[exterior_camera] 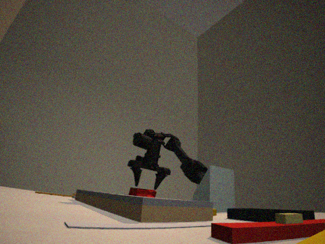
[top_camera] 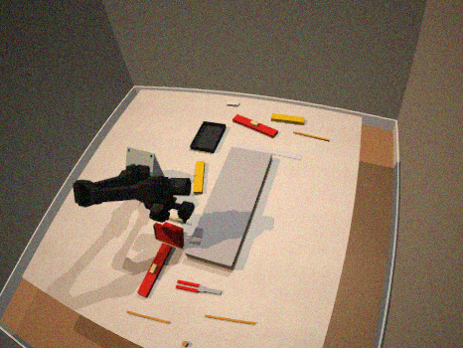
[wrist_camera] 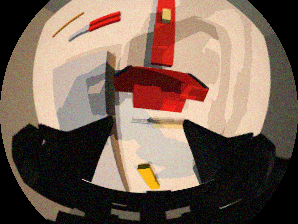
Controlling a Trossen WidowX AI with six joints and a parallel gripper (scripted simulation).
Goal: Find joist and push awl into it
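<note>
Now: the stud finder 3 cm behind my gripper tip, 2 cm to the right of it and 5 cm below it. The rest, counted from my gripper tip: black tray (6 cm behind, 48 cm to the left, 6 cm below); then awl (1 cm behind, 3 cm to the left, 7 cm below).
</note>
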